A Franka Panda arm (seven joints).
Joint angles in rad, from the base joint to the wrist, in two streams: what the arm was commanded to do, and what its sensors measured. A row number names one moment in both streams.
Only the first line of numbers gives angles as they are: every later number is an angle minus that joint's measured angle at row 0.
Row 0, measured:
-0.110 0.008 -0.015 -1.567 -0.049 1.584 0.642
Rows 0 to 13, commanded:
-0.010 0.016 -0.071 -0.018 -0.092 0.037 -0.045
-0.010 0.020 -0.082 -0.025 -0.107 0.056 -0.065
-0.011 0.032 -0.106 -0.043 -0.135 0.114 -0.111
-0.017 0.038 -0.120 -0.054 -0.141 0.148 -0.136
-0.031 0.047 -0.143 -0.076 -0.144 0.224 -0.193
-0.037 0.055 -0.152 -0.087 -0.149 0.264 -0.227
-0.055 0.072 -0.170 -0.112 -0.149 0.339 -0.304
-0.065 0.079 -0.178 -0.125 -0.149 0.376 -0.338
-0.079 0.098 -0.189 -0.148 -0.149 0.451 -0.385
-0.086 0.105 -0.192 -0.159 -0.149 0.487 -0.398
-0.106 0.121 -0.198 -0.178 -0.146 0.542 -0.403
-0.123 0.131 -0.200 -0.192 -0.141 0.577 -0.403
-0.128 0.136 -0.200 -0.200 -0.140 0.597 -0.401
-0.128 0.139 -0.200 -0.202 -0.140 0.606 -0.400
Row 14, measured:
-0.107 0.131 -0.207 -0.171 -0.130 0.532 -0.387
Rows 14 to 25, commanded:
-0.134 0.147 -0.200 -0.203 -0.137 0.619 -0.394
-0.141 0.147 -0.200 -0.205 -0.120 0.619 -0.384
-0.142 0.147 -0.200 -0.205 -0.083 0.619 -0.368
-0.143 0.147 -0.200 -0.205 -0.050 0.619 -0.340
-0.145 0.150 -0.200 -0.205 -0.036 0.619 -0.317
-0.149 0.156 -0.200 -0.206 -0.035 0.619 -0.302
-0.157 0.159 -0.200 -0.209 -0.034 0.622 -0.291
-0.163 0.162 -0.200 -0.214 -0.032 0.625 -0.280
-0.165 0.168 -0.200 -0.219 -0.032 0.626 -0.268
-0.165 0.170 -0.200 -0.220 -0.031 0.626 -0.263
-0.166 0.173 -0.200 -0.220 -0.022 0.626 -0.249
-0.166 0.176 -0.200 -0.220 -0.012 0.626 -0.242
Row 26, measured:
-0.151 0.166 -0.210 -0.209 -0.042 0.604 -0.283
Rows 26 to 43, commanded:
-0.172 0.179 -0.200 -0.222 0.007 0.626 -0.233
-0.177 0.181 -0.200 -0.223 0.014 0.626 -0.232
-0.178 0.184 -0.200 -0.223 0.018 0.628 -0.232
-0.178 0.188 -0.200 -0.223 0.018 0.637 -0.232
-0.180 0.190 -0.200 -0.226 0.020 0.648 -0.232
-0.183 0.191 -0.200 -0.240 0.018 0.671 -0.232
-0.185 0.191 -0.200 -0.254 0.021 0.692 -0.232
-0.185 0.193 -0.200 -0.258 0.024 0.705 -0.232
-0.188 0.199 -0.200 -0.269 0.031 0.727 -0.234
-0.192 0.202 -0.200 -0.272 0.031 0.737 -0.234
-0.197 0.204 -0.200 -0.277 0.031 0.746 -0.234
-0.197 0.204 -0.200 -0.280 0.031 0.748 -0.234
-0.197 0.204 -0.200 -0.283 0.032 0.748 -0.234
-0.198 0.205 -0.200 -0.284 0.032 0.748 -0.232
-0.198 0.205 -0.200 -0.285 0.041 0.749 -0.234
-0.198 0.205 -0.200 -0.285 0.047 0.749 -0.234
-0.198 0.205 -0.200 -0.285 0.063 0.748 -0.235
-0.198 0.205 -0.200 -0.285 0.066 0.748 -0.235
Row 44, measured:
-0.189 0.209 -0.210 -0.277 0.036 0.725 -0.246
